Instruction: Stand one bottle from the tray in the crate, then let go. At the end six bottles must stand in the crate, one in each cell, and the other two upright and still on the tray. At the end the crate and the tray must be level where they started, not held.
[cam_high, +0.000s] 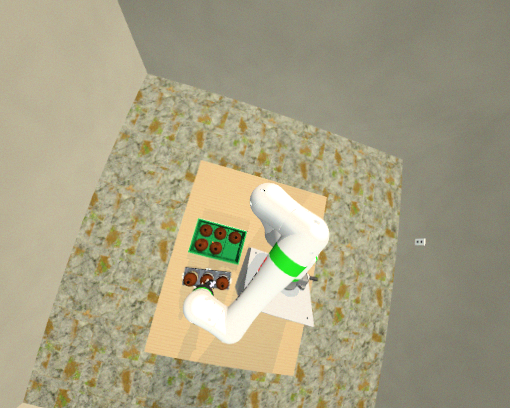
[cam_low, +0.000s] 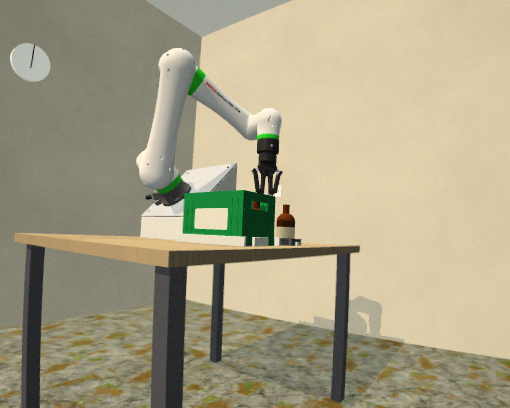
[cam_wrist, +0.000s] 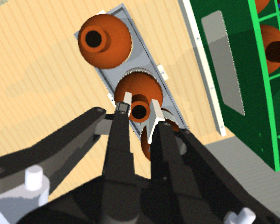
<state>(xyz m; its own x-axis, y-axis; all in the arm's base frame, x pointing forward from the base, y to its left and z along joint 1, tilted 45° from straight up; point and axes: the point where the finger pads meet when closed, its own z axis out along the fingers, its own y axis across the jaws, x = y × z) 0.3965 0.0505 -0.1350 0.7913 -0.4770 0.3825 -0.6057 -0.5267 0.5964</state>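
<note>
My gripper is now 90 mm above the brown bottle. Round my hand: grey tray (160 mm below); then green crate (230 mm to the right, 90 mm below).
</note>
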